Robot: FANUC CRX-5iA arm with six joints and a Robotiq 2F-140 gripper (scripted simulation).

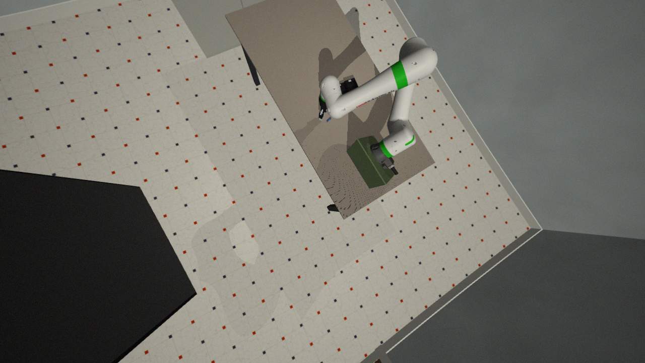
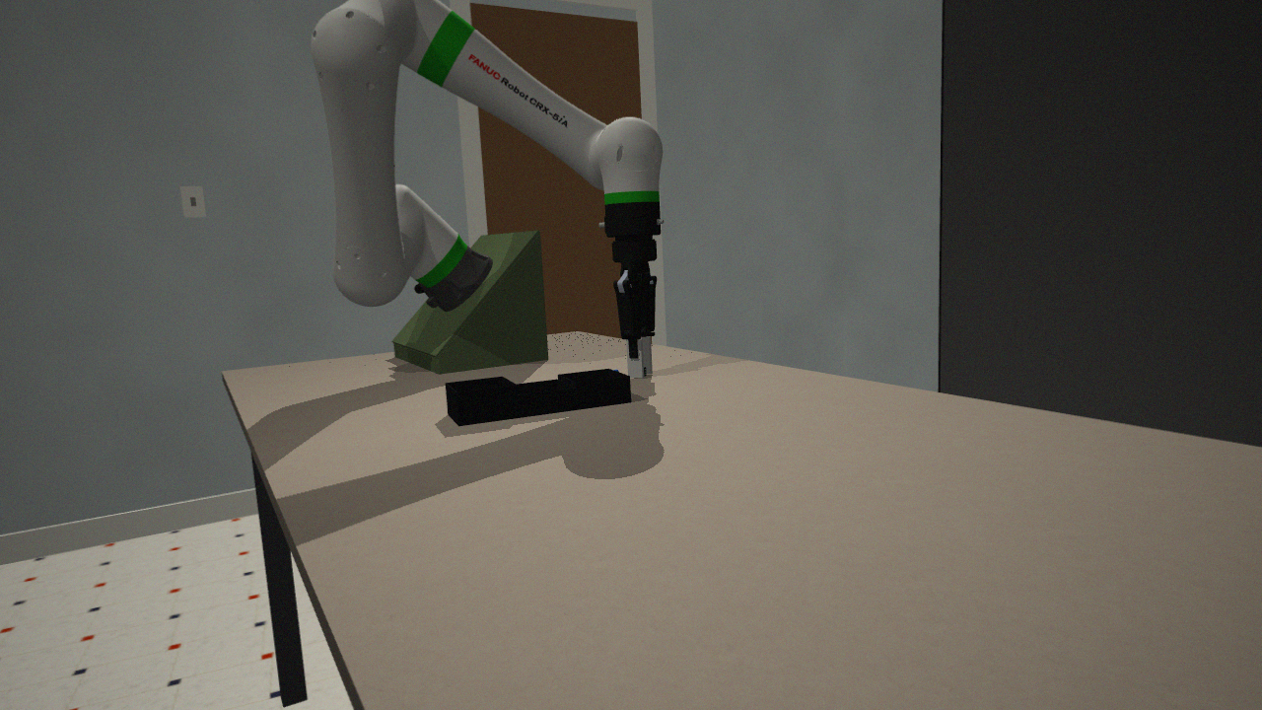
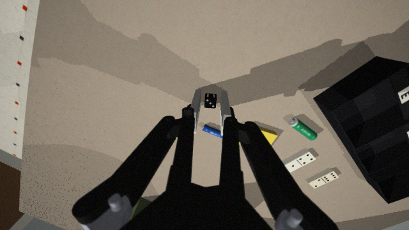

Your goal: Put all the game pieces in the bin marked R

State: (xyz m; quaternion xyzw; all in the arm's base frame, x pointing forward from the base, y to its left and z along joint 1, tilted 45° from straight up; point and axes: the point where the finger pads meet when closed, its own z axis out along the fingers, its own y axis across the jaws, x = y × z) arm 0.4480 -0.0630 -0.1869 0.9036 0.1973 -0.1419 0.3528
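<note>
The black die is 30 mm below my hand. From my hand the other things lie so: green battery 140 mm to the right, 30 mm below, 30 mm ahead; yellow block 100 mm to the right, 30 mm below, 20 mm behind; blue battery 40 mm to the right, 40 mm behind, 30 mm below.
</note>
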